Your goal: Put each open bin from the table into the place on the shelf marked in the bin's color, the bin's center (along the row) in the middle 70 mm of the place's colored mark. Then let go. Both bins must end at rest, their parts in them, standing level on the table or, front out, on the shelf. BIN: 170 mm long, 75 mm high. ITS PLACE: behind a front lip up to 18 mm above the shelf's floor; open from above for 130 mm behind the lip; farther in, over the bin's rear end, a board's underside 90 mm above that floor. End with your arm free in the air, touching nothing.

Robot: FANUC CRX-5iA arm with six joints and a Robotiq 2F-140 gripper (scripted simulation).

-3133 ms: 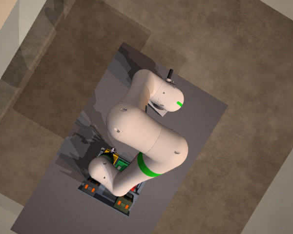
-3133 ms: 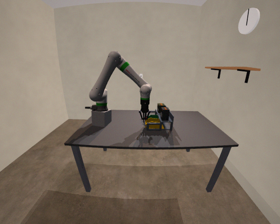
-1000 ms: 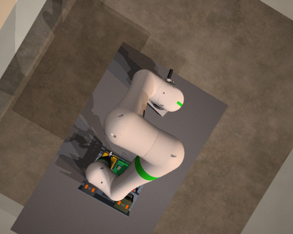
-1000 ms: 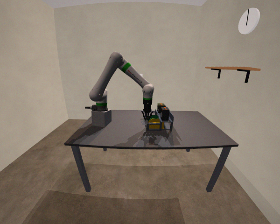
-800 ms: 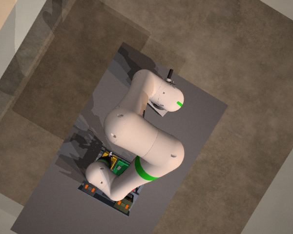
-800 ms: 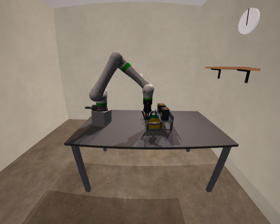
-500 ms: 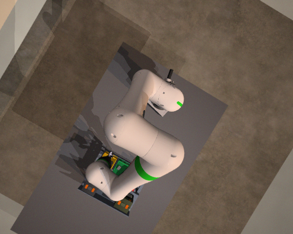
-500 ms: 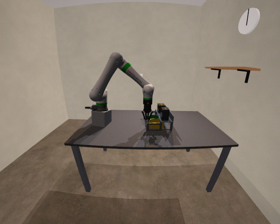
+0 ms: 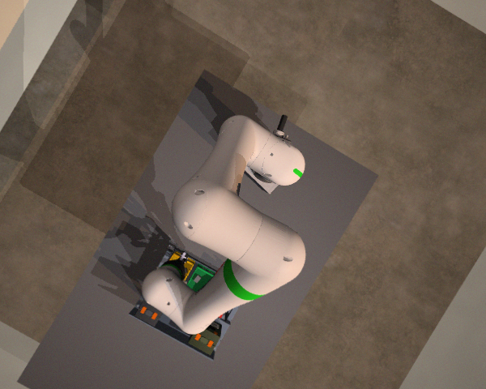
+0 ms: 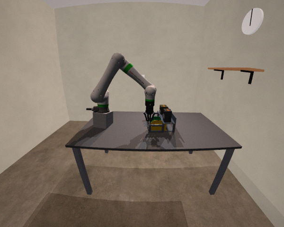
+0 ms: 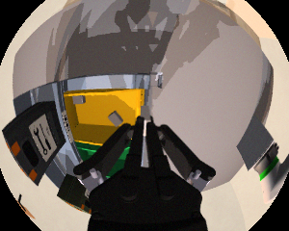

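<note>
Now: the yellow bin 9 cm ahead of my hand, 2 cm to the right of it and 2 cm below it. Round my hand: green bin (11 cm ahead, 10 cm to the left, 2 cm below); then yellow-marked place (9 cm ahead, 1 cm to the right, 5 cm below); then red mark (13 cm ahead, 21 cm to the left, 5 cm below).
</note>
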